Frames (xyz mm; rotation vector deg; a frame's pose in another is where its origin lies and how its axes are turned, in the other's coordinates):
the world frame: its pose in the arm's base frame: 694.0 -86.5 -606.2 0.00 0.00 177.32
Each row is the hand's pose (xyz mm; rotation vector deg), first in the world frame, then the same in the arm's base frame.
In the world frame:
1: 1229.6 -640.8 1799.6 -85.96 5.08 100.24
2: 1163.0 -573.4 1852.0 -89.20 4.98 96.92
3: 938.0 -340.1 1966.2 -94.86 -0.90 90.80
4: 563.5 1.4 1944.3 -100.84 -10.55 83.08
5: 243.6 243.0 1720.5 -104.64 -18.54 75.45
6: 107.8 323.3 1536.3 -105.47 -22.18 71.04
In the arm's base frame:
1: -504.3 611.1 1193.4 6.30 76.24 -54.16
2: -440.9 540.7 1245.8 6.34 79.92 -54.91
3: -227.1 297.1 1360.0 1.21 86.70 -56.23
4: 131.1 -61.6 1338.1 -7.66 94.49 -57.55
5: 439.3 -317.8 1114.3 -15.42 100.68 -59.48
6: 571.2 -404.4 930.1 -19.21 103.30 -61.51

